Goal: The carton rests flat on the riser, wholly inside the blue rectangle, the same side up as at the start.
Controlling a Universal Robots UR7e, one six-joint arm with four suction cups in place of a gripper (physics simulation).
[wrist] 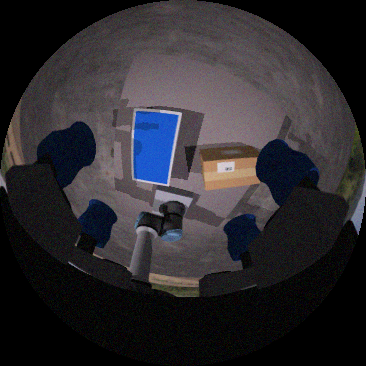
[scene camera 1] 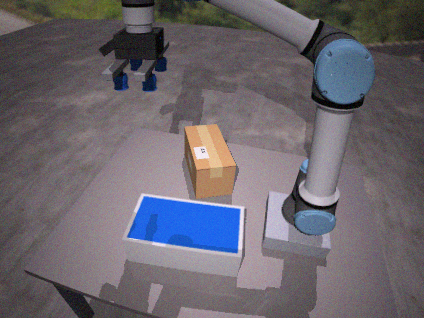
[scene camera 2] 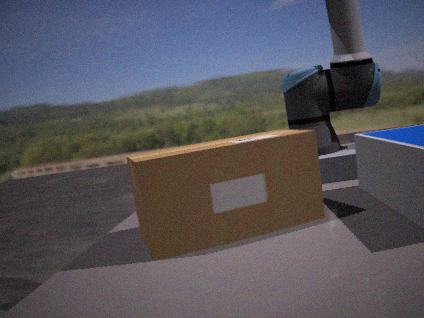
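A brown taped carton lies flat on the table, its top with a white label facing up. It stands beside the riser and apart from it. The riser is a light box, and the blue rectangle covers its top inside a white border. No carton is on it. My gripper, with four blue suction cups, hangs high in the air, well above the carton's height and to its upper left in the first scene view. The cups carry nothing; the gripper is open.
The table bears the carton, the riser and the arm's base. The base block stands to the right of the riser in the first scene view. The arm rises from it and reaches over the back.
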